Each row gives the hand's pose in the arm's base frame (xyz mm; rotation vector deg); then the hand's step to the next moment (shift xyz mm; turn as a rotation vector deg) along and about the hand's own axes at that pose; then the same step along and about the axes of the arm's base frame.
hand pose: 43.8 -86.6 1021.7 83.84 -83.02 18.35
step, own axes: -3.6 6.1 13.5 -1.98 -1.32 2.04
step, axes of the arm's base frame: -12.1 -6.9 -6.2 -0.25 -0.70 -3.04
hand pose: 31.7 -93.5 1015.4 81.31 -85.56 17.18
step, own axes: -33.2 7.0 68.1 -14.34 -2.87 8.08
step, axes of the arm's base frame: -45.4 -29.0 -53.7 -4.33 1.80 -16.04
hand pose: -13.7 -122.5 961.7 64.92 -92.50 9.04
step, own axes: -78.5 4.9 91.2 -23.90 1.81 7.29
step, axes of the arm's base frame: -70.9 -8.1 -97.0 -7.77 10.32 -21.46
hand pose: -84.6 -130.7 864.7 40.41 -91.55 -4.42
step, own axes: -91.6 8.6 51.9 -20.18 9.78 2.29
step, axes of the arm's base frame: -52.5 32.5 -85.7 -6.23 16.71 -13.78
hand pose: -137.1 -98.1 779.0 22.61 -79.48 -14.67
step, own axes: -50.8 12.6 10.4 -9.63 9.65 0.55
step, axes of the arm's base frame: -19.6 30.6 -39.1 -2.71 12.56 -4.58
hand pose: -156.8 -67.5 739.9 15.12 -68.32 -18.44
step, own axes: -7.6 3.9 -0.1 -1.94 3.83 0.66
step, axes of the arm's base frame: -2.0 6.5 -5.2 -0.86 4.26 -0.04
